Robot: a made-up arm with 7 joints. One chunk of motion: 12 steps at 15 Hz.
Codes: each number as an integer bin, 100 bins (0 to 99) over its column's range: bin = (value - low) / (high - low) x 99, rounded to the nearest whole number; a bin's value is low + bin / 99 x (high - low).
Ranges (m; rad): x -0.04..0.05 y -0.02..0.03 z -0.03..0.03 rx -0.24..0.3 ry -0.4..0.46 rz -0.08..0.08
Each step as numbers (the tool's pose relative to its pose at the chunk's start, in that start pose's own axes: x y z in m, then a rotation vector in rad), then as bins.
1 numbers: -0.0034 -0.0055 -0.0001 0.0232 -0.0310 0.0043
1 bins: 40 29 49 48 42 52
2 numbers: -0.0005 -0.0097 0.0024 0.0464 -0.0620 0.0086
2 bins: 43 20 53 53 39 55
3 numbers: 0.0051 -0.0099 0.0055 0.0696 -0.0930 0.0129
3 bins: 50 20 59 57 35 57
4 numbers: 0.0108 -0.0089 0.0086 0.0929 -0.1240 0.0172
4 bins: 56 22 64 61 32 60
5 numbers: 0.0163 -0.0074 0.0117 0.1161 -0.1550 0.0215
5 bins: 62 25 69 65 28 63
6 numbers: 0.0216 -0.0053 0.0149 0.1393 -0.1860 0.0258
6 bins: 68 29 74 70 25 65
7 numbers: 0.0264 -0.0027 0.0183 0.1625 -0.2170 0.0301
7 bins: 73 34 80 74 21 68
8 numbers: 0.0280 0.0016 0.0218 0.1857 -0.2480 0.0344
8 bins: 75 43 85 78 17 71
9 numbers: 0.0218 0.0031 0.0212 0.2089 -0.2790 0.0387
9 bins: 68 46 84 82 14 73
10 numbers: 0.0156 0.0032 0.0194 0.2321 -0.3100 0.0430
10 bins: 61 46 82 87 10 76
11 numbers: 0.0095 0.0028 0.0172 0.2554 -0.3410 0.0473
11 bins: 54 45 78 91 7 79
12 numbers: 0.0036 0.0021 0.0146 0.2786 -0.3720 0.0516
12 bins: 48 44 74 95 3 81
